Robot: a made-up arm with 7 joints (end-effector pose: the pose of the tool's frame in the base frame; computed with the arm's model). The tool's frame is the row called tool.
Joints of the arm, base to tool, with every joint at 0 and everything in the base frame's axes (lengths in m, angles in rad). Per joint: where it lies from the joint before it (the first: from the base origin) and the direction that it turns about. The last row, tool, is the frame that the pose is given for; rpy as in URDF.
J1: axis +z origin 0 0 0.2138
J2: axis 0 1 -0.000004 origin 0 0 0
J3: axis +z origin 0 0 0.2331
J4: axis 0 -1 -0.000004 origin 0.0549 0 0
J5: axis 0 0.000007 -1 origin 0.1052 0 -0.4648
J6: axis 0 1 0.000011 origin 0 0 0
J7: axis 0 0.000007 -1 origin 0.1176 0 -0.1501
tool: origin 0 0 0 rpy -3.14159 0 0
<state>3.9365 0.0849 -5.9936 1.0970 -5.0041 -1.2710 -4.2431</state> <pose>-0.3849 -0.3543 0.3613 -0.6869 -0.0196 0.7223 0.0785</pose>
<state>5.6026 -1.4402 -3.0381 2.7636 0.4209 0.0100 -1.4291</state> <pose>-0.6660 0.5884 0.2392 0.1045 -0.7840 -0.4253 0.4398</pose>
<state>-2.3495 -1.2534 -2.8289 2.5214 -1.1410 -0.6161 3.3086</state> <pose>0.3820 0.7038 0.3108 -0.5585 0.3341 0.2918 0.7009</pose>
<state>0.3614 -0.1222 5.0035 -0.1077 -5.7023 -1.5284 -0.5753</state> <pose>0.1008 -0.2443 0.0699 0.6754 -0.3561 0.3481 0.5439</pose>
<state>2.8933 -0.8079 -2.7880 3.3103 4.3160 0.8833 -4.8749</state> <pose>0.4747 -0.2194 0.9126 0.2569 -0.4342 0.7959 0.3346</pose>
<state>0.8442 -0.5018 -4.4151 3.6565 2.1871 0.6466 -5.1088</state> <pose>0.0771 -0.4269 0.9254 0.1947 -0.5448 0.8151 0.0316</pose>
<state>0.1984 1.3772 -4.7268 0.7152 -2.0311 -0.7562 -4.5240</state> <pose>-0.2295 0.3588 0.3499 -0.2949 -0.4304 0.4147 0.7455</pose>
